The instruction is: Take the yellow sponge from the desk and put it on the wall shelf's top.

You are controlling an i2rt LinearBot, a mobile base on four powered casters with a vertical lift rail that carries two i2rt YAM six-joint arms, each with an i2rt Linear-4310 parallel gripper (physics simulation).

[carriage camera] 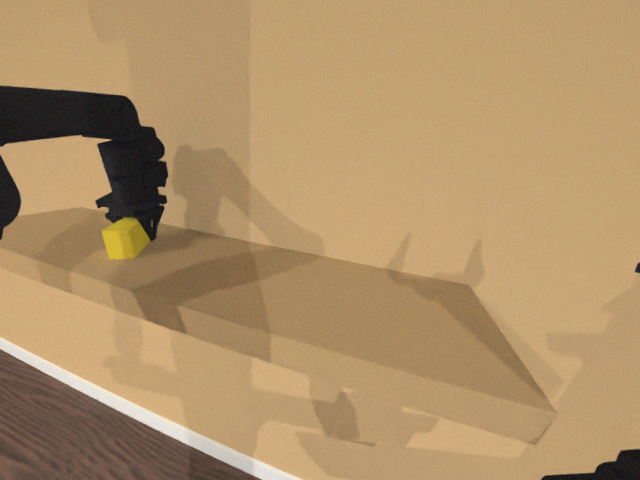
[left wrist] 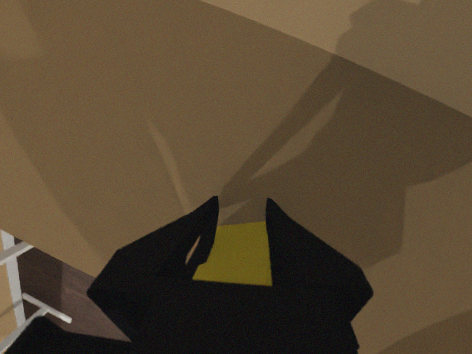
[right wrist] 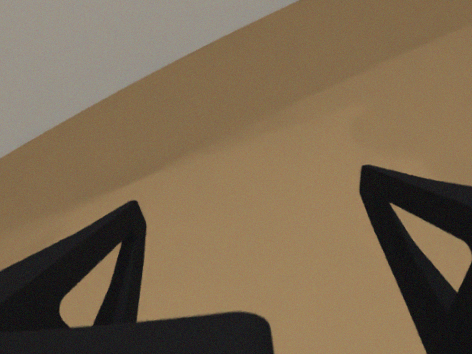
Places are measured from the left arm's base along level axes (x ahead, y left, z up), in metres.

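Pixels of known places: left gripper, fingertip midpoint: (carriage camera: 144, 238) (left wrist: 242, 203); right gripper, fingertip midpoint: (right wrist: 249, 195).
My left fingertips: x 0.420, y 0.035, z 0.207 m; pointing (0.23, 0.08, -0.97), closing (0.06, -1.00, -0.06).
For each thing: its top centre in the pictures, then the offset to it from my left fingertips. "pt": a spot on its surface instead. Level surfaces: height alone.
- yellow sponge at its top centre: (left wrist: 246, 349) (carriage camera: 126, 222) 0.060 m back, 0.014 m right, 0.056 m up
- wall shelf's top at its surface level: 0.001 m down
- shelf's right end at a spot on its surface: (carriage camera: 542, 421) pt 0.358 m back, 0.608 m right, 0.016 m down
- dark wood floor at its surface level: 1.001 m down
The yellow sponge (carriage camera: 123, 240) (left wrist: 240, 255) is a small block between the fingers of my left gripper (carriage camera: 135, 229) (left wrist: 242, 203), which is shut on it and points down. Both are over the left part of the wall shelf's top (carriage camera: 351, 304) (left wrist: 125, 100). Whether the sponge's underside touches the shelf or is slightly above it, I cannot tell. My right gripper (right wrist: 249, 195) is open, with its fingers wide apart and no object between them. The desk does not show in these views.
The shelf's right end (carriage camera: 542, 421) juts out from the tan wall (carriage camera: 439, 129). Below it are a white baseboard (carriage camera: 155, 426) and dark wood floor (carriage camera: 77, 418). A white-legged piece of furniture (left wrist: 15, 285) shows at the lower left of the left wrist view. Arm shadows cross shelf and wall.
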